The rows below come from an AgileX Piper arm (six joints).
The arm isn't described. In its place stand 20 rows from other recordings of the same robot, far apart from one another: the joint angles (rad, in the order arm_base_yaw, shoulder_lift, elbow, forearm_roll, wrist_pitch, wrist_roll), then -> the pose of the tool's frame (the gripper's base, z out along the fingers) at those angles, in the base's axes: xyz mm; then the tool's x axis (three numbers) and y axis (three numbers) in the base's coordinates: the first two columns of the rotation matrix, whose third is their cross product.
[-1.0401 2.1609 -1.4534 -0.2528 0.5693 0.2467] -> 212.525 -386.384 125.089 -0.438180 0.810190 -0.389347 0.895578 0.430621 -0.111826
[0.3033 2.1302 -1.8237 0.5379 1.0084 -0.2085] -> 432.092 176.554 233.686 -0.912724 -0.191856 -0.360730 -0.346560 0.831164 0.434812
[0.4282 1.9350 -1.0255 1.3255 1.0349 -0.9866] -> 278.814 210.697 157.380 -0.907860 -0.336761 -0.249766 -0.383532 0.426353 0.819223
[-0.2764 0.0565 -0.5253 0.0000 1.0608 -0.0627] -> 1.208 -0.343 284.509 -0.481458 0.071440 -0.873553 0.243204 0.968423 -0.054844
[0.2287 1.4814 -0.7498 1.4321 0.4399 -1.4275] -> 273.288 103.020 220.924 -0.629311 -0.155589 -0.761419 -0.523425 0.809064 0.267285
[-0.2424 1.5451 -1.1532 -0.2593 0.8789 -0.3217] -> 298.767 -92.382 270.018 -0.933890 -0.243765 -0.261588 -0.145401 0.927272 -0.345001
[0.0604 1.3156 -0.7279 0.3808 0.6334 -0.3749] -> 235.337 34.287 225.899 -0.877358 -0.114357 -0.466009 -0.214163 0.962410 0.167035
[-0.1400 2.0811 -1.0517 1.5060 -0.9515 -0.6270] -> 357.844 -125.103 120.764 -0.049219 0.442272 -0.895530 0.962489 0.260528 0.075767
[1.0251 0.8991 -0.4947 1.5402 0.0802 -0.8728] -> 90.150 162.508 282.260 -0.679817 0.068971 -0.730132 -0.599316 0.521561 0.607285
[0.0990 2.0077 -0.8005 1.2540 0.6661 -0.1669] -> 292.180 82.717 74.381 -0.689610 0.619854 0.374457 0.715713 0.504520 0.482923
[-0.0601 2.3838 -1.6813 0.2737 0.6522 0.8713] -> 477.518 -13.778 77.103 -0.430645 0.902487 -0.007850 0.843506 0.405564 0.352158
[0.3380 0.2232 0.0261 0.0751 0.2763 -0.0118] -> 62.184 23.831 165.837 -0.420197 -0.083659 -0.903568 -0.324223 0.943854 0.063388
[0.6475 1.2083 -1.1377 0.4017 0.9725 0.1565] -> 172.661 167.438 358.541 -0.862672 -0.199825 -0.464615 -0.431168 0.770753 0.469078
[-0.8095 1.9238 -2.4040 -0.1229 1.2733 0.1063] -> 269.885 -298.679 469.462 -0.390627 0.510769 -0.765849 0.809951 0.586075 -0.022250
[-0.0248 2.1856 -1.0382 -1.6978 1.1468 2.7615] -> 361.466 -91.266 95.864 0.058557 0.330624 -0.941944 0.958427 0.245337 0.145696
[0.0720 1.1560 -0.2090 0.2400 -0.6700 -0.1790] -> 190.440 0.268 203.142 -0.201189 -0.004087 -0.979544 0.075147 0.996980 -0.019594
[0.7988 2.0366 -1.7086 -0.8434 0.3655 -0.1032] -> 357.455 332.342 278.252 0.215448 -0.871581 -0.440374 -0.581583 0.247736 -0.774847
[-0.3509 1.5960 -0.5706 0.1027 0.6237 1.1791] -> 201.650 -68.012 124.278 0.041475 0.997701 0.053591 0.998650 -0.043073 0.029028
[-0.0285 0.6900 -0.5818 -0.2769 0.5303 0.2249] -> 135.077 -16.439 303.345 -0.511439 -0.000802 -0.859319 0.139235 0.986708 -0.083789
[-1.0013 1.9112 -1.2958 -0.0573 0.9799 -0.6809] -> 192.684 -308.974 178.207 -0.958304 0.285248 -0.016936 0.285689 0.955193 -0.077380
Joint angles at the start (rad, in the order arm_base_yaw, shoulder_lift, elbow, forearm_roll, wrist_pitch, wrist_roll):
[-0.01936 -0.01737 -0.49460 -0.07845 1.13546 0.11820]
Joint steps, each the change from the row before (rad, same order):
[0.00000 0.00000 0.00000 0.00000 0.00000 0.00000]
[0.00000 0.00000 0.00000 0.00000 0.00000 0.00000]
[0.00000 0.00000 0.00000 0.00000 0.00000 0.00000]
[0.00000 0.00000 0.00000 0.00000 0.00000 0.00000]
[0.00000 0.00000 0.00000 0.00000 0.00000 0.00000]
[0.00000 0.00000 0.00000 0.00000 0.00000 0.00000]
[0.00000 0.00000 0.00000 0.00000 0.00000 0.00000]
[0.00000 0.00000 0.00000 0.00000 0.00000 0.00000]
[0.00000 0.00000 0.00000 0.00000 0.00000 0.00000]
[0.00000 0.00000 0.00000 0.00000 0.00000 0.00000]
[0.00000 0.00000 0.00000 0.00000 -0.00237 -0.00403]
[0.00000 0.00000 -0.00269 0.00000 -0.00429 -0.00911]
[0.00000 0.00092 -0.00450 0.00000 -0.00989 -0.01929]
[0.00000 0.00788 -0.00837 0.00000 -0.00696 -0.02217]
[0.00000 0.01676 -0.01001 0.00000 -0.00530 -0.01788]
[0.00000 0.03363 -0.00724 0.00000 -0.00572 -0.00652]
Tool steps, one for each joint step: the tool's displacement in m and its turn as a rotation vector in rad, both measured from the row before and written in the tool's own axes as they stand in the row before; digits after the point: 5 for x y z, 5 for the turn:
[0.00000 0.00000 0.00000 0.00000 0.00000 0.00000]
[0.00000 0.00000 0.00000 0.00000 0.00000 0.00000]
[0.00000 0.00000 0.00000 0.00000 0.00000 0.00000]
[0.00000 0.00000 0.00000 0.00000 0.00000 0.00000]
[0.00000 0.00000 0.00000 0.00000 0.00000 0.00000]
[0.00000 0.00000 0.00000 0.00000 0.00000 0.00000]
[0.00000 0.00000 0.00000 0.00000 0.00000 0.00000]
[0.00000 0.00000 0.00000 0.00000 0.00000 0.00000]
[0.00000 0.00000 0.00000 0.00000 0.00000 0.00000]
[0.00000 0.00000 0.00000 0.00000 0.00000 0.00000]
[-0.00021 0.00003 0.00000 -0.00027 -0.00235 -0.00403]
[-0.00087 0.00004 -0.00064 -0.00067 -0.00694 -0.00892]
[-0.00178 0.00009 -0.00095 -0.00116 -0.01341 -0.01904]
[-0.00280 0.00010 -0.00097 -0.00054 -0.00743 -0.02214]
[-0.00370 0.00011 -0.00014 -0.00016 0.00144 -0.01835]
[-0.00461 0.00027 0.00287 -0.00006 0.02061 -0.00837]

